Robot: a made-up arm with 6 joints. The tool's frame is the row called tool. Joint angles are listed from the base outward.
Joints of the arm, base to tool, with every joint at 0 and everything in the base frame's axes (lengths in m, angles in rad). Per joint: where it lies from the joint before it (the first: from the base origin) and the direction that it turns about. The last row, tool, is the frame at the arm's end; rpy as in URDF.
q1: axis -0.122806 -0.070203 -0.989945 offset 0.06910 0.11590 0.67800
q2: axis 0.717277 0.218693 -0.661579 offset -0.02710 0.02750 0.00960
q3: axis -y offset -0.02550 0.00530 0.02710
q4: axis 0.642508 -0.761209 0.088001 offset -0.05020 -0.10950 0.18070
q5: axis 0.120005 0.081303 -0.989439 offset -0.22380 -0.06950 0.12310
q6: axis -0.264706 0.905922 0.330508 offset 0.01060 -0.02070 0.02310
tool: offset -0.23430 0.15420 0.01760 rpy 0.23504 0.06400 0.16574
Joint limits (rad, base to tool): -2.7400..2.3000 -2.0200..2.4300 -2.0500..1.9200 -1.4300..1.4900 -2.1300..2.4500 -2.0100..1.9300
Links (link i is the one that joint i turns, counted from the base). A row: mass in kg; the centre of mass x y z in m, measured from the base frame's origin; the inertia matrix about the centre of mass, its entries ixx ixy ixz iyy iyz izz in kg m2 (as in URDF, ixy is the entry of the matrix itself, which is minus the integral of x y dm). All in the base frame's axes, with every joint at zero. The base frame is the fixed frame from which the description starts. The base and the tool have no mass.
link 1: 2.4; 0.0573 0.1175 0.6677; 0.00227 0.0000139 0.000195 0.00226 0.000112 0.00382
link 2: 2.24; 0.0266 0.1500 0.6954; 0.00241 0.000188 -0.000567 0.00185 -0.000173 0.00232
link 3: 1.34; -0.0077 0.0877 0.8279; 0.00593 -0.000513 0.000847 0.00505 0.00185 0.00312
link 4: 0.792; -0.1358 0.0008 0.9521; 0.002 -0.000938 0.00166 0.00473 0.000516 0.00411
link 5: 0.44; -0.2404 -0.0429 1.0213; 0.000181 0 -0.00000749 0.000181 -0.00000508 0.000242
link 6: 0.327; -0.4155 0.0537 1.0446; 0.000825 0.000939 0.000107 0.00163 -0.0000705 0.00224
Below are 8 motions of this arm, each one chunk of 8 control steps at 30 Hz.
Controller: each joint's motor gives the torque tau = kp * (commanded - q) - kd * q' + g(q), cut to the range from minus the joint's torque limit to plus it. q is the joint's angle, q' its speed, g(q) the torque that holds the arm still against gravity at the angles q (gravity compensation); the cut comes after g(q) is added. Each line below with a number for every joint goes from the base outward.
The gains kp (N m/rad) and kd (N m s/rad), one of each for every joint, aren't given. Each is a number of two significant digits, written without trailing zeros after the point. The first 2 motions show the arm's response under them.
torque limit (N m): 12 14 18 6.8 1.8 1.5
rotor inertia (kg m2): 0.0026 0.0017 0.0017 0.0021 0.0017 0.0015
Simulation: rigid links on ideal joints. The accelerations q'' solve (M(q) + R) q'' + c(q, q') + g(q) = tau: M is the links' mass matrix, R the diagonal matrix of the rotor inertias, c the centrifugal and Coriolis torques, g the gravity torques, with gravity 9.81 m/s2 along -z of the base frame. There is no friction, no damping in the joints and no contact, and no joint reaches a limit. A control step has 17 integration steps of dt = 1/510 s. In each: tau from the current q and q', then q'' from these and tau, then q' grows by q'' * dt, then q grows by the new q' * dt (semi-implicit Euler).
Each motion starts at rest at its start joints. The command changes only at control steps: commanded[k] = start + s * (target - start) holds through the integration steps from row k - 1 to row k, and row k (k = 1, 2, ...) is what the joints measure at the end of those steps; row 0 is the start. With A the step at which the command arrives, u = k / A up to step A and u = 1 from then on. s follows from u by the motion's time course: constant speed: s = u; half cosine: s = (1 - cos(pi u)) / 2; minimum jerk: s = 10 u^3 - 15 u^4 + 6 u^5; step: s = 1 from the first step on.
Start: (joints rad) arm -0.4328 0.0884 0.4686 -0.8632 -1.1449 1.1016
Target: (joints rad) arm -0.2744 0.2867 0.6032 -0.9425 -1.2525 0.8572
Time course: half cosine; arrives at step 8
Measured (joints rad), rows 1 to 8:
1: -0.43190 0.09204 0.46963 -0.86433 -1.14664 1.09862
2: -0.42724 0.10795 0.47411 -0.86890 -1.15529 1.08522
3: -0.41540 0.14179 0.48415 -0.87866 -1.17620 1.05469
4: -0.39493 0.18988 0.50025 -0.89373 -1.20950 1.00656
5: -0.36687 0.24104 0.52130 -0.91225 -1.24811 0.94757
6: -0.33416 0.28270 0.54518 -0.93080 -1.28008 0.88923
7: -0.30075 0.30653 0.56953 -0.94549 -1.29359 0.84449
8: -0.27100 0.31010 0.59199 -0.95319 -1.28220 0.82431
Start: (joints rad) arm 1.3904 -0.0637 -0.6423 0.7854 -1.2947 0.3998
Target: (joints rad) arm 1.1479 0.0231 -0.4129 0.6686 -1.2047 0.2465
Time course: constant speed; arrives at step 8
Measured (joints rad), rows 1 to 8:
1: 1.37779 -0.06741 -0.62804 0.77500 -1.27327 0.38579
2: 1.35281 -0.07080 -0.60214 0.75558 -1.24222 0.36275
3: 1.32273 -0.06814 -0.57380 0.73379 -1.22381 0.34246
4: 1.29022 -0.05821 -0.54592 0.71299 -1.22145 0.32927
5: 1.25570 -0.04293 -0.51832 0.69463 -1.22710 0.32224
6: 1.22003 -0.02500 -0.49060 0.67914 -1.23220 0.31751
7: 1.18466 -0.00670 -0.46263 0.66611 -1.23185 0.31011
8: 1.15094 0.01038 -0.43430 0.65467 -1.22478 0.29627
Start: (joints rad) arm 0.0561 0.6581 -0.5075 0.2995 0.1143 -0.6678
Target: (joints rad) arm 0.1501 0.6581 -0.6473 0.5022 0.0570 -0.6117
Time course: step
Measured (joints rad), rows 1 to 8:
1: 0.11431 0.63999 -0.59903 0.38128 0.06869 -0.63233
2: 0.13278 0.62238 -0.64386 0.46512 0.07092 -0.59230
3: 0.13815 0.62151 -0.65370 0.50799 0.06442 -0.59427
4: 0.14503 0.63333 -0.65027 0.51983 0.04881 -0.61531
5: 0.15252 0.65006 -0.64369 0.52049 0.04278 -0.62692
6: 0.15813 0.66663 -0.63861 0.52132 0.04839 -0.62430
7: 0.16085 0.68083 -0.63615 0.52417 0.05595 -0.61716
8: 0.16098 0.69152 -0.63586 0.52694 0.05864 -0.61290

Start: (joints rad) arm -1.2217 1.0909 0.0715 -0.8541 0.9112 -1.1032
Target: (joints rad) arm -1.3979 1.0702 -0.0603 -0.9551 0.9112 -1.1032
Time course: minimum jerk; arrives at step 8
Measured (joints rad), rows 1 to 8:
1: -1.22236 1.09071 0.07158 -0.85368 0.91119 -1.10312
2: -1.22676 1.08936 0.07159 -0.85093 0.91102 -1.10251
3: -1.23882 1.08560 0.06966 -0.84428 0.91013 -1.10046
4: -1.26061 1.08009 0.06271 -0.83642 0.90783 -1.09589
5: -1.29112 1.07579 0.04802 -0.83446 0.90391 -1.08840
6: -1.32652 1.07597 0.02450 -0.84617 0.89942 -1.07903
7: -1.36162 1.08147 -0.00644 -0.87569 0.89660 -1.07033
8: -1.39202 1.08988 -0.04096 -0.92062 0.89758 -1.06600

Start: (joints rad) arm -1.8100 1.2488 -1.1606 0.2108 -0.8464 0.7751
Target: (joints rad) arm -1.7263 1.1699 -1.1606 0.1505 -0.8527 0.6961
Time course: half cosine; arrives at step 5
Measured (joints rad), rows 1 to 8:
1: -1.80513 1.24654 -1.16205 0.20562 -0.84740 0.77147
2: -1.79010 1.23961 -1.16542 0.18872 -0.85083 0.76048
3: -1.76782 1.22877 -1.16872 0.16359 -0.85609 0.74582
4: -1.74610 1.21631 -1.17028 0.14164 -0.86052 0.73433
5: -1.73291 1.20487 -1.16902 0.13354 -0.86116 0.72939
6: -1.72809 1.19446 -1.16607 0.13859 -0.85787 0.72599
7: -1.72603 1.18377 -1.16294 0.14753 -0.85344 0.71663
8: -1.72448 1.17304 -1.15963 0.15522 -0.85029 0.70126

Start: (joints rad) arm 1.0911 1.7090 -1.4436 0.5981 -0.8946 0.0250
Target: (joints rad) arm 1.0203 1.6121 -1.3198 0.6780 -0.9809 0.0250
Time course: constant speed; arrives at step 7
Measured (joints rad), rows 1 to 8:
1: 1.08335 1.71445 -1.43774 0.59924 -0.90019 0.02653
2: 1.07369 1.71895 -1.42701 0.60090 -0.91181 0.03237
3: 1.06429 1.71901 -1.41294 0.60547 -0.92852 0.04435
4: 1.05533 1.71356 -1.39630 0.61439 -0.94826 0.05979
5: 1.04662 1.70256 -1.37760 0.62754 -0.96809 0.07321
6: 1.03784 1.68646 -1.35742 0.64401 -0.98502 0.07952
7: 1.02870 1.66590 -1.33639 0.66271 -0.99718 0.07609
8: 1.02682 1.63621 -1.32142 0.68094 -0.99910 0.06111

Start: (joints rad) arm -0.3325 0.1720 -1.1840 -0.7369 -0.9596 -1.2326
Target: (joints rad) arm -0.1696 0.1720 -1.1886 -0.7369 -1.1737 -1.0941
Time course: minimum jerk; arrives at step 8
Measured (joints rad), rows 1 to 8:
1: -0.33088 0.17133 -1.18438 -0.73731 -0.96134 -1.23306
2: -0.32124 0.16743 -1.18632 -0.74005 -0.97197 -1.23499
3: -0.29940 0.15882 -1.18966 -0.74686 -0.99734 -1.23557
4: -0.26741 0.14628 -1.19313 -0.75605 -1.03682 -1.22789
5: -0.23213 0.13251 -1.19525 -0.76343 -1.08417 -1.20571
6: -0.20186 0.12135 -1.19492 -0.76509 -1.13024 -1.16803
7: -0.18269 0.11629 -1.19194 -0.75941 -1.16620 -1.12112
8: -0.17493 0.11867 -1.18732 -0.74806 -1.18769 -1.07729

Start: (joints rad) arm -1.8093 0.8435 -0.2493 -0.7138 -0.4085 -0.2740
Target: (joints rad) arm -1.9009 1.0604 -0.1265 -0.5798 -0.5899 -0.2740
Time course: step
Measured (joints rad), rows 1 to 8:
1: -1.87454 0.86728 -0.18639 -0.73051 -0.42775 -0.27849
2: -1.90706 0.88638 -0.16405 -0.69674 -0.49717 -0.29017
3: -1.91860 0.92171 -0.15495 -0.65281 -0.58104 -0.28511
4: -1.91976 0.97810 -0.14792 -0.61293 -0.64159 -0.25207
5: -1.91590 1.04922 -0.14207 -0.58058 -0.66640 -0.20836
6: -1.90969 1.12254 -0.13819 -0.55637 -0.66423 -0.17939
7: -1.90248 1.18362 -0.13587 -0.53926 -0.65008 -0.17702
8: -1.89532 1.22102 -0.13346 -0.52726 -0.63493 -0.19658

